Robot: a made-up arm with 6 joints. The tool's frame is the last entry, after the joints. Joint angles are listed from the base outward. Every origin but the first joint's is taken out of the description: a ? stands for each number. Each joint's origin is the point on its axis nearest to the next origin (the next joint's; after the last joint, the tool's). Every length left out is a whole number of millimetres.
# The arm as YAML. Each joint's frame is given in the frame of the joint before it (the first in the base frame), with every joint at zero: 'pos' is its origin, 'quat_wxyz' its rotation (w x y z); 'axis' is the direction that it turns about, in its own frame. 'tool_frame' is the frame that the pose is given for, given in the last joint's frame.
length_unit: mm
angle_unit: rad
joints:
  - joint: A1
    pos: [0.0, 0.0, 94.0]
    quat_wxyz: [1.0, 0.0, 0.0, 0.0]
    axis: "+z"
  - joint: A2
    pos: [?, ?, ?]
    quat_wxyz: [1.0, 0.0, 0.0, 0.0]
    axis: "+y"
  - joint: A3
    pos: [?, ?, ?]
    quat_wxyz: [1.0, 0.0, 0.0, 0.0]
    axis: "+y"
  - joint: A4
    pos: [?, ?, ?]
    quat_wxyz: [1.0, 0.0, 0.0, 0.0]
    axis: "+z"
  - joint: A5
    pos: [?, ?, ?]
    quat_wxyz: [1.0, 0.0, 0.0, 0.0]
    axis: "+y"
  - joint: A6
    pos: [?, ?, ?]
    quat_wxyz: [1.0, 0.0, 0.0, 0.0]
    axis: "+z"
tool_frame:
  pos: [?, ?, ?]
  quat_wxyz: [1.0, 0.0, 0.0, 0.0]
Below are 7 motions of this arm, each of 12 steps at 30 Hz.
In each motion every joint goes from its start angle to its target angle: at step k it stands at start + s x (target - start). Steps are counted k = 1, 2, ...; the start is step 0. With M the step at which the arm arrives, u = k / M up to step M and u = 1 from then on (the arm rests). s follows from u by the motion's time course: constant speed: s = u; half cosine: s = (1 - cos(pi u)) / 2; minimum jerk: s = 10 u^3 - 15 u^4 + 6 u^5.
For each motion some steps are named. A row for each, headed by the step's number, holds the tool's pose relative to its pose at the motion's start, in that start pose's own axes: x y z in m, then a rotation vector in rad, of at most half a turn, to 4 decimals.
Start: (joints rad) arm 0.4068 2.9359 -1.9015 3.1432 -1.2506 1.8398
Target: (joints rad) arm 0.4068 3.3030 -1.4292 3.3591 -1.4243 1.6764
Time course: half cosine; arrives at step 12
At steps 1, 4, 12:
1: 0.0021 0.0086 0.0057 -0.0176 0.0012 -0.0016
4: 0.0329 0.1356 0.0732 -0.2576 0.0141 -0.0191
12: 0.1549 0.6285 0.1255 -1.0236 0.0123 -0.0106

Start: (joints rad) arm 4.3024 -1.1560 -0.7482 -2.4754 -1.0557 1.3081
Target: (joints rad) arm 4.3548 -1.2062 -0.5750 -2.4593 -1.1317 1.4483
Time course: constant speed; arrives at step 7
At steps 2, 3, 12:
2: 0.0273 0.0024 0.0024 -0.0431 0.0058 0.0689
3: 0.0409 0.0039 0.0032 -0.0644 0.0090 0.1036
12: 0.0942 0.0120 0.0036 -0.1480 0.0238 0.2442

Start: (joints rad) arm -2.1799 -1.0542 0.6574 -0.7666 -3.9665 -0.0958
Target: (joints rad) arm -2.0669 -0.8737 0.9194 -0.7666 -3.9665 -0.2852
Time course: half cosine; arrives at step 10
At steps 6, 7, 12:
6: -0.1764 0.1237 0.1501 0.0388 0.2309 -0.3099
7: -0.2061 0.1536 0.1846 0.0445 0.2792 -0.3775
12: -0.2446 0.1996 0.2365 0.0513 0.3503 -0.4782

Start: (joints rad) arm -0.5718 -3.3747 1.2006 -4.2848 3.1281 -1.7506
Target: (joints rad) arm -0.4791 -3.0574 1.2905 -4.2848 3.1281 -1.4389
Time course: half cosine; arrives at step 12
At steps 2, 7, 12:
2: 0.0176 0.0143 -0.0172 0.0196 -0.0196 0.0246
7: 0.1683 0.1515 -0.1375 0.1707 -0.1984 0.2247
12: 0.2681 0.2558 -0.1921 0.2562 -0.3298 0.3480

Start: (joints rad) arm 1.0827 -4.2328 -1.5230 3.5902 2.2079 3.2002
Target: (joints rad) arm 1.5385 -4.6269 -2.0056 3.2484 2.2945 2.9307
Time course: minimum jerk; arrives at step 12
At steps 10, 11, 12:
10: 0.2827 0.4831 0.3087 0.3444 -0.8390 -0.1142
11: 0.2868 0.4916 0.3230 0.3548 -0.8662 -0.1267
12: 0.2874 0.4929 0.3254 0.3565 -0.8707 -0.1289

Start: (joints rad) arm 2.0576 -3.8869 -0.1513 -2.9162 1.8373 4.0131
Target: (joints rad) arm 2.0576 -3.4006 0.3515 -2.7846 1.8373 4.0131
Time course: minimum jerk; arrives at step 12
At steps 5, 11, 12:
5: -0.1519 0.0493 -0.3281 0.2681 0.1976 -0.0932
11: -0.5635 0.3234 -0.7938 0.7487 0.5754 -0.3041
12: -0.5672 0.3263 -0.7964 0.7524 0.5784 -0.3059

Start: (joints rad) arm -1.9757 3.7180 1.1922 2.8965 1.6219 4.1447
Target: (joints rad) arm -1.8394 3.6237 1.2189 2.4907 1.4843 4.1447
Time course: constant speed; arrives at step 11
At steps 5, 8, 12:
5: -0.0649 -0.0081 0.0163 -0.0487 0.1759 -0.0643
8: -0.1035 -0.0108 0.0242 -0.0725 0.2834 -0.1091
12: -0.1419 -0.0122 0.0308 -0.0923 0.3922 -0.1582

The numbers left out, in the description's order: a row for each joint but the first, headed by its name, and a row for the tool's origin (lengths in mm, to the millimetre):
A2: 0.0 48.0 0.0
A3: 0.0 0.0 861.0
A4: 0.0 0.0 664.0
A5: 0.0 0.0 0.0
A6: 0.0 0.0 86.0
tool: 0.0 0.0 0.0

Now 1 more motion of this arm.
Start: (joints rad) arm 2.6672 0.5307 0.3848 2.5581 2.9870 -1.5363
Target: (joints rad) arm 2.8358 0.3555 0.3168 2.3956 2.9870 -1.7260
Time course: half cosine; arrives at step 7
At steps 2, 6, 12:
2: -0.0089 -0.0567 0.0230 -0.0516 0.0078 -0.0260
6: -0.0684 -0.2636 0.1388 -0.2557 0.0423 -0.1459
12: -0.0736 -0.2756 0.1474 -0.2686 0.0447 -0.1545

